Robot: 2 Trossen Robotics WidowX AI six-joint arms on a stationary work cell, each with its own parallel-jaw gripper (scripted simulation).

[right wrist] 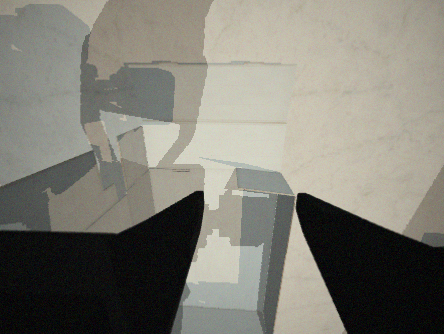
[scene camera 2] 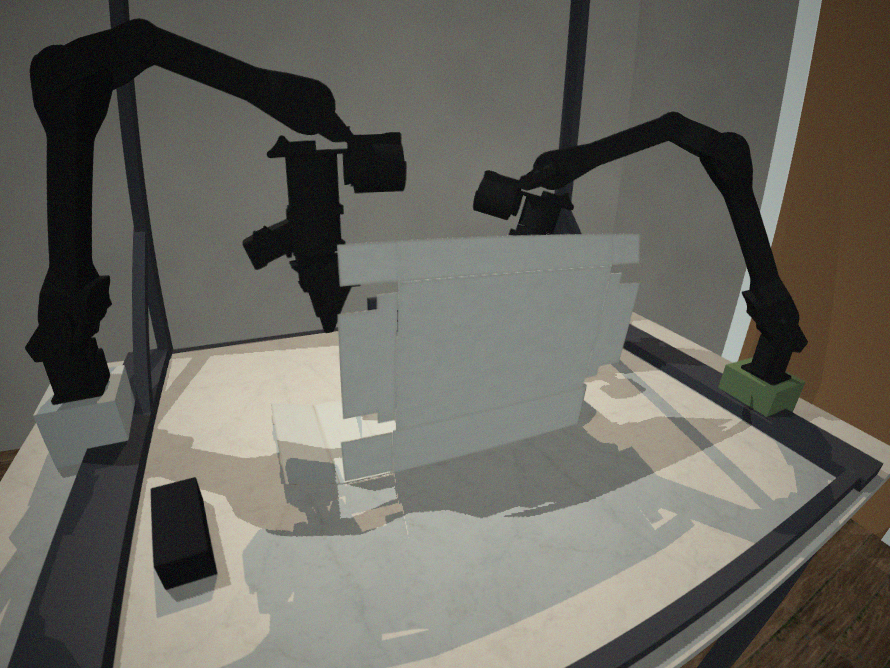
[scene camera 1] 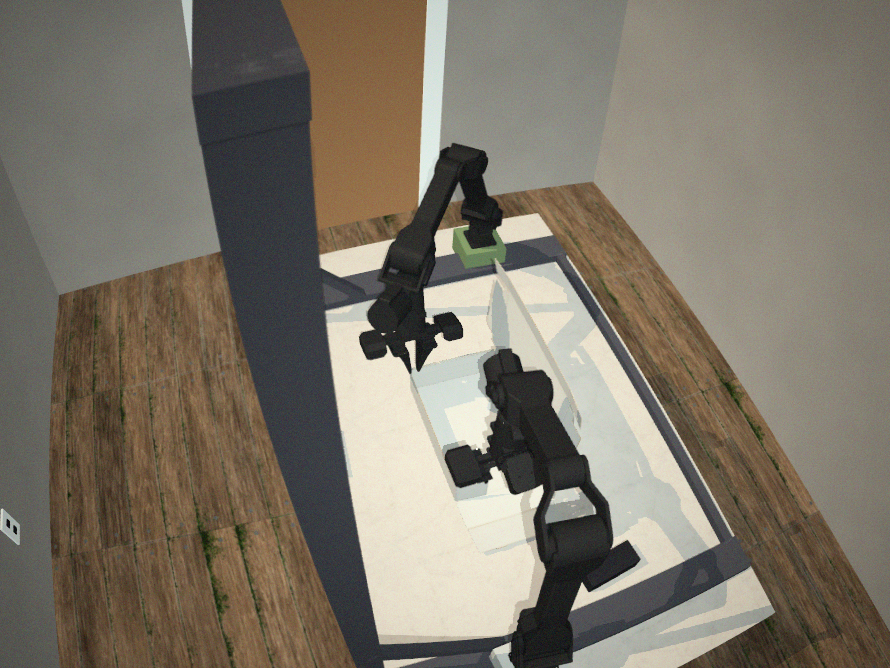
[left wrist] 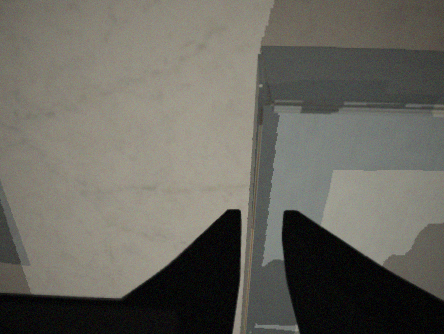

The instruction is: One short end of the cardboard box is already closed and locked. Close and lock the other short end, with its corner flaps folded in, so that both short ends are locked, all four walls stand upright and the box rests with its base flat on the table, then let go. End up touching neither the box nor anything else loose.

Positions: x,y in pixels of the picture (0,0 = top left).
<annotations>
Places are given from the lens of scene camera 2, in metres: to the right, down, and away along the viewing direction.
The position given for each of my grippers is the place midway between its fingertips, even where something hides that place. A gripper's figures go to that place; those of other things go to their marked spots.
my right gripper (scene camera 2: 324,324): -0.15, -0.01, 0.55
black block (scene camera 2: 182,551): -0.24, 0.20, 0.35
</annotations>
